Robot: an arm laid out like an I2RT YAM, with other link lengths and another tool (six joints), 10 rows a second.
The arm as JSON. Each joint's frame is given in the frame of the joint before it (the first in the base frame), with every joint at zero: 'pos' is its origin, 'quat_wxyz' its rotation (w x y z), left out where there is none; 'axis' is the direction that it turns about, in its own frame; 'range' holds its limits. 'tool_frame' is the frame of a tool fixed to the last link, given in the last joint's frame.
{
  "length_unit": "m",
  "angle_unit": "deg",
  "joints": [
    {
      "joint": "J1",
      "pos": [
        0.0,
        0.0,
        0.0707
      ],
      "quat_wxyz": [
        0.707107,
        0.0,
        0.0,
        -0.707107
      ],
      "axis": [
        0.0,
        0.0,
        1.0
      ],
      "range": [
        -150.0,
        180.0
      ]
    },
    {
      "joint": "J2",
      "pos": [
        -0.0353,
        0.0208,
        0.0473
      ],
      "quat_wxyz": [
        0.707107,
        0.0,
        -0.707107,
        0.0
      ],
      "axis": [
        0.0,
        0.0,
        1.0
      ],
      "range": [
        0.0,
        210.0
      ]
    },
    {
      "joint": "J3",
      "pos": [
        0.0,
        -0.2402,
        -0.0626
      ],
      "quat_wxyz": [
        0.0,
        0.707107,
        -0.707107,
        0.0
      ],
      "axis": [
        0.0,
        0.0,
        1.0
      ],
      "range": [
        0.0,
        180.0
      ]
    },
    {
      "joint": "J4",
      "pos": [
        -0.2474,
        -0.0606,
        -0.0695
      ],
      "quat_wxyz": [
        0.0,
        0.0,
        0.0,
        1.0
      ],
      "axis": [
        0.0,
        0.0,
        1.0
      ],
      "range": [
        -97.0,
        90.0
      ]
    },
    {
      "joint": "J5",
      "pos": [
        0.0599,
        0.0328,
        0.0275
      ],
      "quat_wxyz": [
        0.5,
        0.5,
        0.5,
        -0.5
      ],
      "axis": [
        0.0,
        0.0,
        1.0
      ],
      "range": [
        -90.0,
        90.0
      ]
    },
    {
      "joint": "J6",
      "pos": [
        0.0,
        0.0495,
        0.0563
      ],
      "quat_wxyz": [
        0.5,
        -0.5,
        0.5,
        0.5
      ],
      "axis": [
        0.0,
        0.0,
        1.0
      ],
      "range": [
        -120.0,
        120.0
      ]
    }
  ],
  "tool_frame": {
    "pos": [
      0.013,
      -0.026,
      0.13
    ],
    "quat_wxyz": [
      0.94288,
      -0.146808,
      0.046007,
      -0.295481
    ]
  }
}
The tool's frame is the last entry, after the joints.
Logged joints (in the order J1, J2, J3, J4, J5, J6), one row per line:
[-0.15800 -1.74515 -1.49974 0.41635 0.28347 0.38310]
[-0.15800 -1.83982 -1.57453 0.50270 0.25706 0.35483]
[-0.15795 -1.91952 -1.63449 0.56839 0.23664 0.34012]
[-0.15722 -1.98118 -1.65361 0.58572 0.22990 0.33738]
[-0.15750 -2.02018 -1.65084 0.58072 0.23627 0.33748]
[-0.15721 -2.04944 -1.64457 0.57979 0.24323 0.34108]
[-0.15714 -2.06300 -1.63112 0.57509 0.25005 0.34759]
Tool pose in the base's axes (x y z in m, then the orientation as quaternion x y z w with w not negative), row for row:
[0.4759 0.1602 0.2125 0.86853 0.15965 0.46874 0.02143]
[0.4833 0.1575 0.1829 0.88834 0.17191 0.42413 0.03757]
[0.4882 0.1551 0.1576 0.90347 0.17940 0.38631 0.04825]
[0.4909 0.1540 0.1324 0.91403 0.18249 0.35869 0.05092]
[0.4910 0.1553 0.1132 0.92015 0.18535 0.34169 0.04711]
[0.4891 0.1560 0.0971 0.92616 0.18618 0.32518 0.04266]
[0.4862 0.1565 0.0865 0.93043 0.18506 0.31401 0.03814]
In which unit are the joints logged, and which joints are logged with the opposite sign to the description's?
The joints are logged in radians. Opposite sign: J1, J2, J3, J4, J5.
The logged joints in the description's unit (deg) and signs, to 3 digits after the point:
[9.053 99.990 85.929 -23.855 -16.242 21.950]
[9.053 105.414 90.214 -28.803 -14.728 20.330]
[9.050 109.980 93.649 -32.566 -13.558 19.487]
[9.008 113.513 94.745 -33.559 -13.172 19.330]
[9.024 115.748 94.586 -33.273 -13.537 19.336]
[9.007 117.424 94.227 -33.220 -13.936 19.542]
[9.003 118.201 93.456 -32.950 -14.327 19.915]

